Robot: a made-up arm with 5 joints. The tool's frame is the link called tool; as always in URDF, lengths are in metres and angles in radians. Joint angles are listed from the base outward. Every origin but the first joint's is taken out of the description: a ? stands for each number. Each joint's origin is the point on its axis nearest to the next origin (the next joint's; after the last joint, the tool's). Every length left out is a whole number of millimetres.
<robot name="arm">
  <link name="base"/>
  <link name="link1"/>
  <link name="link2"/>
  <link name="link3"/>
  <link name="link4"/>
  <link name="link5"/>
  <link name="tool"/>
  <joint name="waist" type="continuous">
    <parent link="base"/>
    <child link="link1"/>
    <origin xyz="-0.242 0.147 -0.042" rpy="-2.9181 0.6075 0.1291"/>
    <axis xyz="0 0 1"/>
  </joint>
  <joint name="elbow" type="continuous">
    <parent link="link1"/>
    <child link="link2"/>
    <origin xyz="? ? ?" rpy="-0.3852 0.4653 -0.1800"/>
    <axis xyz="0 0 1"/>
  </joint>
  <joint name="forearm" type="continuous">
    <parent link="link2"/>
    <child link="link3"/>
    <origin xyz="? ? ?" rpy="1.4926 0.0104 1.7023"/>
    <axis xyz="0 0 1"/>
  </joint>
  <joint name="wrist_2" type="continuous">
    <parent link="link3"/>
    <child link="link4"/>
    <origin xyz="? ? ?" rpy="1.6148 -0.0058 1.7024"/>
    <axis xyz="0 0 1"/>
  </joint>
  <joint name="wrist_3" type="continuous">
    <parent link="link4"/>
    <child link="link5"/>
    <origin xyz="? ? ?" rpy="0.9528 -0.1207 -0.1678"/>
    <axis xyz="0 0 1"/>
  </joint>
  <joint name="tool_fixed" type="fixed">
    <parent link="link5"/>
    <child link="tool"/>
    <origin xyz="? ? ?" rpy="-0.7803 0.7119 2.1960"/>
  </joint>
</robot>
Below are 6 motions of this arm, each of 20 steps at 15 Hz.
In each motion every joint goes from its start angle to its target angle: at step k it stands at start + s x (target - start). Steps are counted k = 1, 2, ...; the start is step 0. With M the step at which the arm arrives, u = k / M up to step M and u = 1 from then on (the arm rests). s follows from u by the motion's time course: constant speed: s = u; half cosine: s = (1 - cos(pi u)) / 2; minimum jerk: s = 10 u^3 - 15 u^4 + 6 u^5.
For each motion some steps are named. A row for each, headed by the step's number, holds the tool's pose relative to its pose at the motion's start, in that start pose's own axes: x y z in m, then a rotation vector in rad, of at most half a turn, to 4 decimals.
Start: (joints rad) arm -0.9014 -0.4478 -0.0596 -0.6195 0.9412
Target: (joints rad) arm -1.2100 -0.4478 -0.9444 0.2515 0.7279
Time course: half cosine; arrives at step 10
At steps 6, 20:
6: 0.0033 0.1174 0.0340 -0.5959 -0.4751 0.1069
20: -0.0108 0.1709 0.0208 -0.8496 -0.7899 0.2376

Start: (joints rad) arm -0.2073 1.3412 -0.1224 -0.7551 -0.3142
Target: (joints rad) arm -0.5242 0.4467 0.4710 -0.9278 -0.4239
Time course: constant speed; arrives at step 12
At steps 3, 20:
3: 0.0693 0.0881 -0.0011 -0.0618 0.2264 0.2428
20: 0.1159 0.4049 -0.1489 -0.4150 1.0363 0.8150

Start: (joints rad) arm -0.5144 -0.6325 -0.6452 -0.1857 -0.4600
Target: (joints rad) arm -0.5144 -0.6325 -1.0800 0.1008 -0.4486
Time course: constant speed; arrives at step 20
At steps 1, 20:
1: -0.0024 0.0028 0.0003 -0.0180 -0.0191 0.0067
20: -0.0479 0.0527 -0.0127 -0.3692 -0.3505 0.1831

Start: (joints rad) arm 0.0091 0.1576 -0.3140 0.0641 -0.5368
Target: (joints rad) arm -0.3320 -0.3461 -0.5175 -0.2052 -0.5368
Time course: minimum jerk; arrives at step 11
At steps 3, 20:
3: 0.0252 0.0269 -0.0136 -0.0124 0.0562 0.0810
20: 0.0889 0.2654 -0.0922 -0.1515 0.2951 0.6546

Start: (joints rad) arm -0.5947 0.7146 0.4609 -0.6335 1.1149
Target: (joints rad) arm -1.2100 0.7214 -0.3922 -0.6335 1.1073
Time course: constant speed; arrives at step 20
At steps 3, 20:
3: 0.0231 0.0212 -0.0171 -0.0334 0.0371 0.1034
20: 0.0939 0.1880 -0.0888 -0.2838 0.0646 0.6948

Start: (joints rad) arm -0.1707 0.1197 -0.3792 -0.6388 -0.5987
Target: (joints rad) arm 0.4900 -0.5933 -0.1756 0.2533 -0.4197
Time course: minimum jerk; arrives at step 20
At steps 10, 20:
10: -0.0166 0.0164 0.0400 -0.0697 -0.3310 0.3033
20: -0.0190 0.0082 0.0532 -0.0873 -0.5878 0.5901

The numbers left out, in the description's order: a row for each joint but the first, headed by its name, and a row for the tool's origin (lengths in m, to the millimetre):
elbow: 0.111 -0.043 0.000
forearm: 0.094 0.301 0.000
wrist_2: 0.018 -0.022 0.000
wrist_3: -0.052 -0.025 0.000
tool: -0.076 0.036 0.000

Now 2 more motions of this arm.
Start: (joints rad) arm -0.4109 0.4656 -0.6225 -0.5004 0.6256
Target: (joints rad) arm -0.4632 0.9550 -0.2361 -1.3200 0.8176
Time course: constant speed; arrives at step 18
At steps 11, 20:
11: -0.0495 -0.0413 -0.0747 0.3904 0.4677 -0.0494
20: -0.1033 -0.0429 -0.1230 0.7011 0.6764 -0.0391

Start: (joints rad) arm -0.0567 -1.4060 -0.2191 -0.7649 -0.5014
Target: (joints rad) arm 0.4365 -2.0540 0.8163 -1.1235 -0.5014
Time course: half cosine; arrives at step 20
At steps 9, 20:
9: 0.0899 -0.0094 -0.0525 0.1649 0.5070 0.1843
20: 0.1716 0.0144 -0.1844 0.3680 1.2317 0.4816

